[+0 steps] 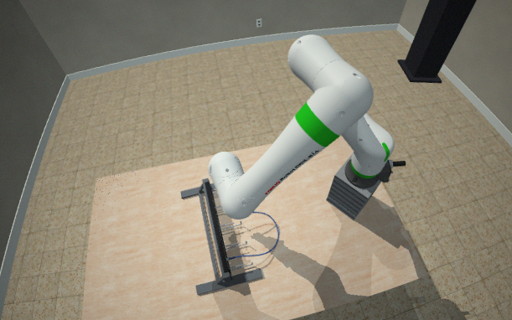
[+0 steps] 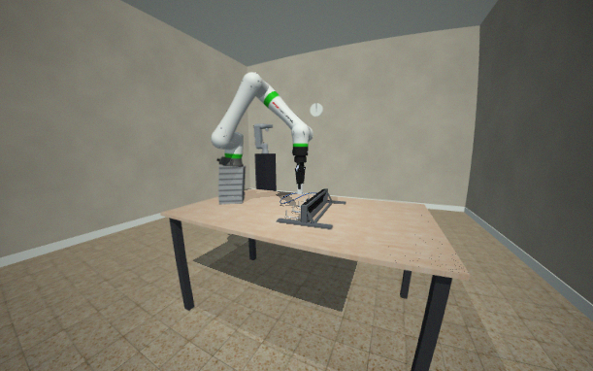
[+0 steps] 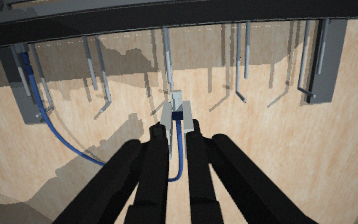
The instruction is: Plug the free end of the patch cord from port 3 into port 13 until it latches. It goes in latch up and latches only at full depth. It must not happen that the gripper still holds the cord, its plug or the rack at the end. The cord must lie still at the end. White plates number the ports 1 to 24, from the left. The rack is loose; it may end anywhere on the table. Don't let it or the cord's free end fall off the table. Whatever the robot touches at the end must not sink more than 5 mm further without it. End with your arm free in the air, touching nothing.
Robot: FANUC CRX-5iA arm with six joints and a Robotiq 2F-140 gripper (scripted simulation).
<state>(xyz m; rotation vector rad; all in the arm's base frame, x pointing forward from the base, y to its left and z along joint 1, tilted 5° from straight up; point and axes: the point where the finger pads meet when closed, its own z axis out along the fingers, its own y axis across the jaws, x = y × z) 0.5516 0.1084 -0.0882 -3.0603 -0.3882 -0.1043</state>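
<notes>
The free-end plug is 1 cm ahead of my hand and 3 cm below it.
</notes>
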